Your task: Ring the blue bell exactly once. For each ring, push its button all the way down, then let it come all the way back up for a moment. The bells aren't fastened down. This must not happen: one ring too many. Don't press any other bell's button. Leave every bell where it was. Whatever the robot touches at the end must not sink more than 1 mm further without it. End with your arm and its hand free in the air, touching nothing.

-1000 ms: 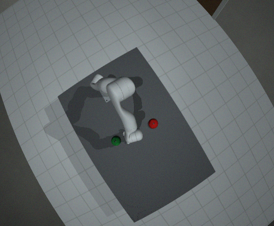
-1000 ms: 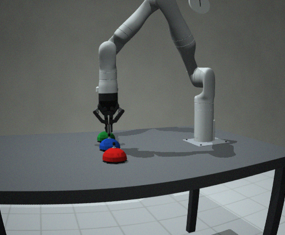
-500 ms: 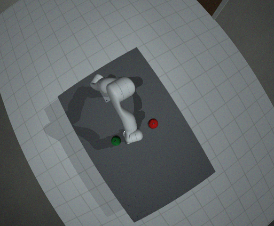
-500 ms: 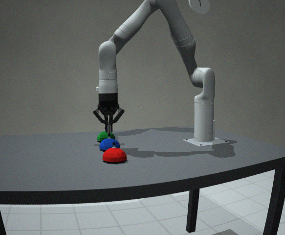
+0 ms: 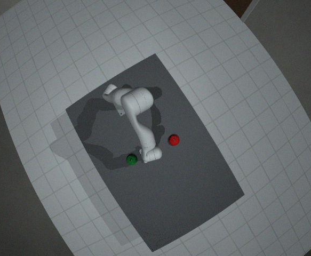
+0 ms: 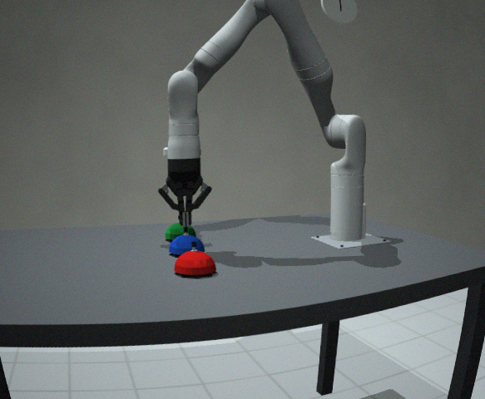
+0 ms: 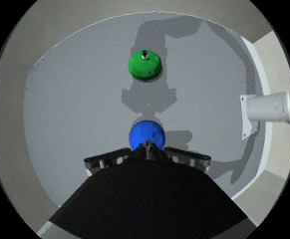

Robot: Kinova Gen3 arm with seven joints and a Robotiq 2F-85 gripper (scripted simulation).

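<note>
My hand is 40 mm above the blue bell. The rest, counted from my hand: red bell (180 mm to the left, 40 mm below); then green bell (180 mm to the right, 40 mm below).
</note>
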